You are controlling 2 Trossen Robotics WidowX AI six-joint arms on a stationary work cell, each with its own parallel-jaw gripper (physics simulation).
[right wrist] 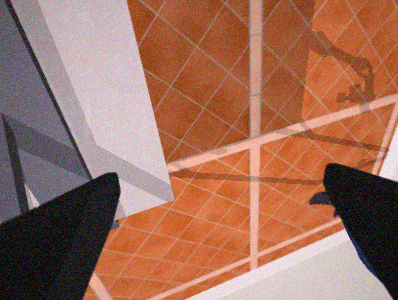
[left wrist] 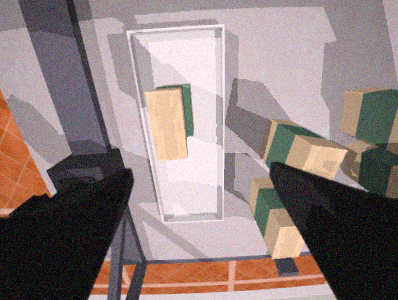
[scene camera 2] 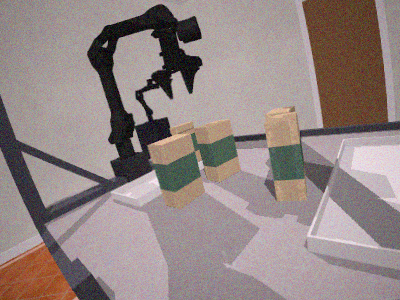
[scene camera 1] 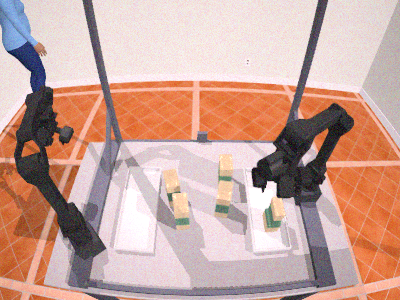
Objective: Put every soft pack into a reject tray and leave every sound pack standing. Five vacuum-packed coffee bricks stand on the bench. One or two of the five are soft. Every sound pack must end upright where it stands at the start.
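Seen in the pictures: left gripper, fingertip midpoint: (left wrist: 202, 171) (scene camera 2: 180, 96) (scene camera 1: 275, 191); right gripper, fingertip midpoint: (right wrist: 221, 177) (scene camera 1: 54, 140); left arm's base at its link origin: (scene camera 2: 127, 156); right arm's base at its link origin: (scene camera 1: 82, 236).
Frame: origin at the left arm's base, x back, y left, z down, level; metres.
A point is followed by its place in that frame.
Two tan packs with green bands stand in the middle: the front one (scene camera 1: 223, 199) @(x -0.385, y 0.085, z -0.059 m) (scene camera 2: 218, 150) @(x -0.397, y 0.021, z 0.003 m) (left wrist: 300, 150) @(x -0.357, y 0.077, z -0.043 m) and the back one (scene camera 1: 225, 167) @(x -0.366, y -0.058, z -0.061 m) (scene camera 2: 177, 170) @(x -0.384, y -0.108, z 0.000 m) (left wrist: 275, 220) @(x -0.338, y -0.049, z -0.045 m). Two more stand left in scene camera 1: the front one (scene camera 1: 181, 210) @(x -0.531, y 0.129, z -0.061 m) (left wrist: 372, 117) @(x -0.510, y 0.099, z 0.013 m) and the back one (scene camera 1: 171, 182) @(x -0.570, y 0.010, z -0.060 m) (scene camera 2: 286, 155) @(x -0.584, y -0.049, z -0.004 m). The fifth pack (scene camera 1: 274, 215) @(x -0.206, y 0.157, z -0.050 m) (left wrist: 167, 125) @(x -0.188, y 0.130, z -0.064 m) is in the right-hand tray (scene camera 1: 265, 242) @(x -0.216, y 0.210, z 0.076 m) (left wrist: 224, 175) @(x -0.266, y -0.021, z 0.058 m), seemingly on end, its upper part shifted sideways. My left gripper (scene camera 1: 273, 186) @(x -0.224, y 0.122, z -0.153 m) (scene camera 2: 181, 95) @(x -0.224, y 0.122, z -0.153 m) (left wrist: 202, 171) @(x -0.224, y 0.122, z -0.153 m) is open and empty above this tray. My right gripper (right wrist: 221, 177) @(x -1.057, y -0.090, z -0.184 m) is open and empty, away from the packs.
A second white tray (scene camera 1: 135, 215) @(x -0.726, y 0.081, z 0.076 m) lies left of the packs in scene camera 1, with no pack in it. Frame posts (scene camera 1: 102, 75) @(x -0.867, y -0.326, z -0.330 m) (scene camera 1: 310, 55) @(x -0.024, y -0.307, z -0.441 m) rise at the back corners. A small dark block (scene camera 1: 202, 136) @(x -0.445, y -0.334, z 0.037 m) sits at the back edge. A person (scene camera 1: 20, 35) stands behind at left.
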